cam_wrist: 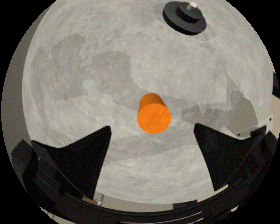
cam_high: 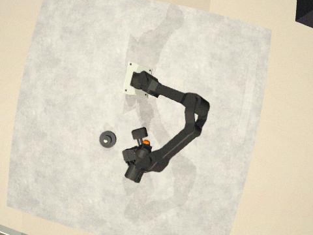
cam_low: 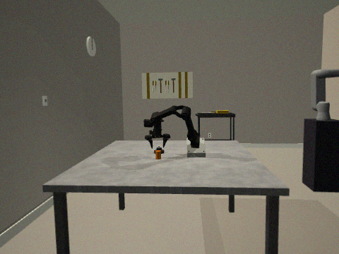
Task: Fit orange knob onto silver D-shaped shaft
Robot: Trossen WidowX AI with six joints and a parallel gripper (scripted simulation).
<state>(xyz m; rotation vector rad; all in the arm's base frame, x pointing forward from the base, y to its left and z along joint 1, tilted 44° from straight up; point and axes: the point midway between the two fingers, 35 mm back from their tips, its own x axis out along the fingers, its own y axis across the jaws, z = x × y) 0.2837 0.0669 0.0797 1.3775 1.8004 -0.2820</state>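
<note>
Right now the orange knob is 40 mm below my gripper tip. Also, from my gripper tip: round dark pedestal: 20 mm ahead, 190 mm to the right, 50 mm below.
</note>
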